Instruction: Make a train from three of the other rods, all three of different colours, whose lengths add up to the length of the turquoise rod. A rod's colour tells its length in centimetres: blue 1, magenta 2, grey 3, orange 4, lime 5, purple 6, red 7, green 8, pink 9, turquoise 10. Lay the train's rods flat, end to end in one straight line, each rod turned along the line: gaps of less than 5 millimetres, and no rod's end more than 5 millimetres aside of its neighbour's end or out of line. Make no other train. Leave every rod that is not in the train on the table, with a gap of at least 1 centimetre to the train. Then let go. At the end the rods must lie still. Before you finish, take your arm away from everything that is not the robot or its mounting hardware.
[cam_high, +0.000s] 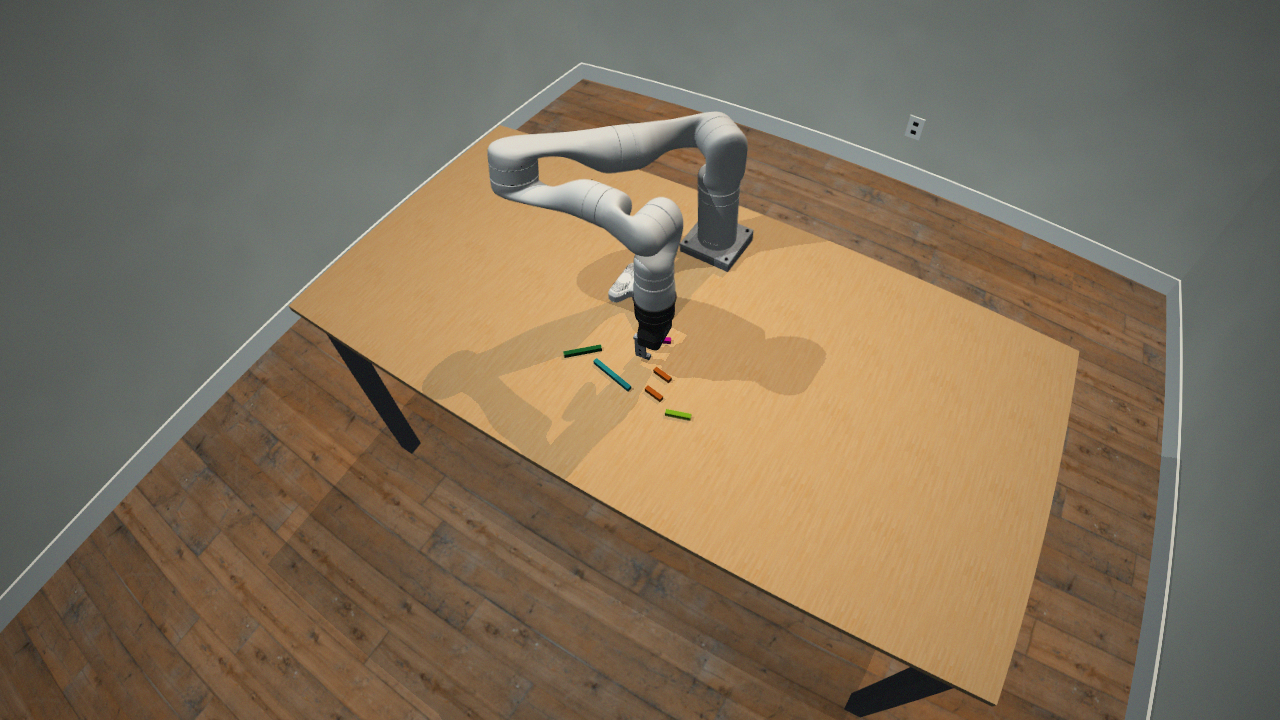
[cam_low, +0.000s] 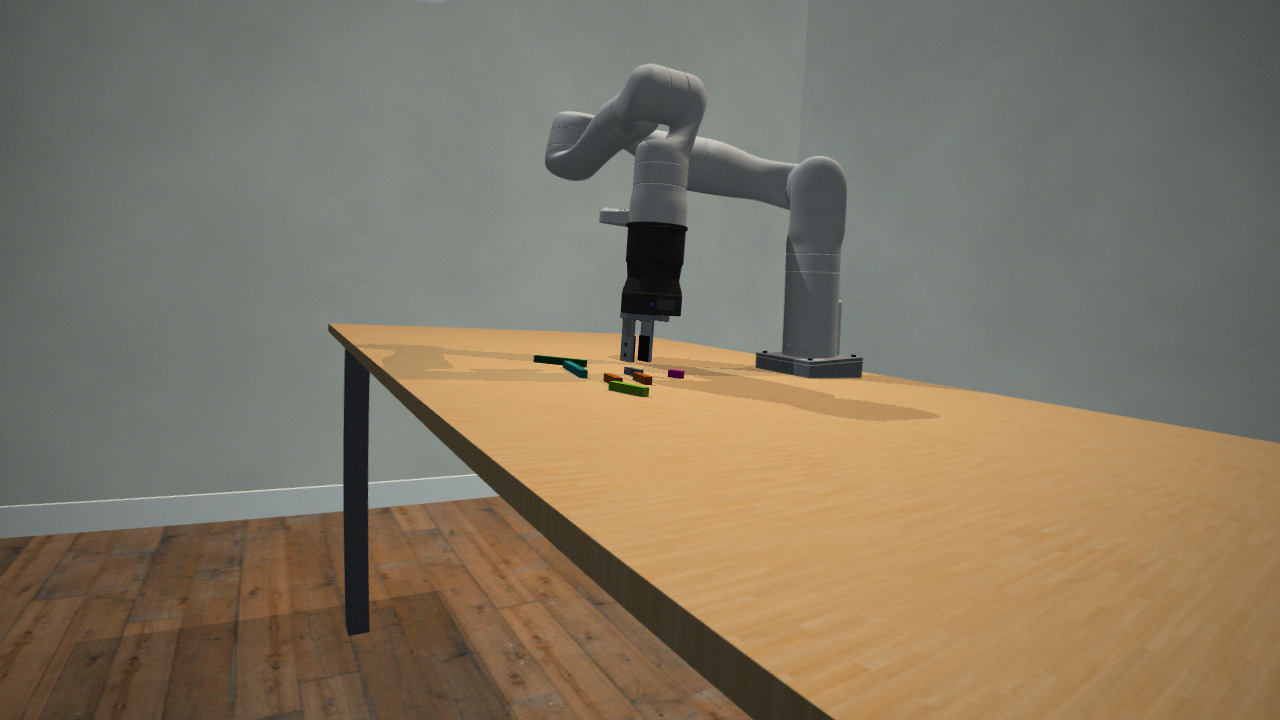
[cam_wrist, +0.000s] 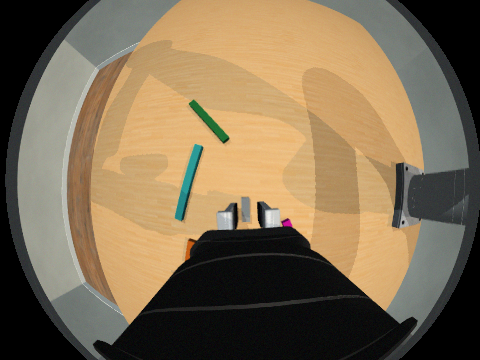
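Right now the grey rod is 30 mm below my hand. Round my hand: green rod 50 mm ahead, 120 mm to the right, 30 mm below; turquoise rod 80 mm ahead, 30 mm to the right, 30 mm below; magenta rod 50 mm behind, 20 mm to the left, 30 mm below.
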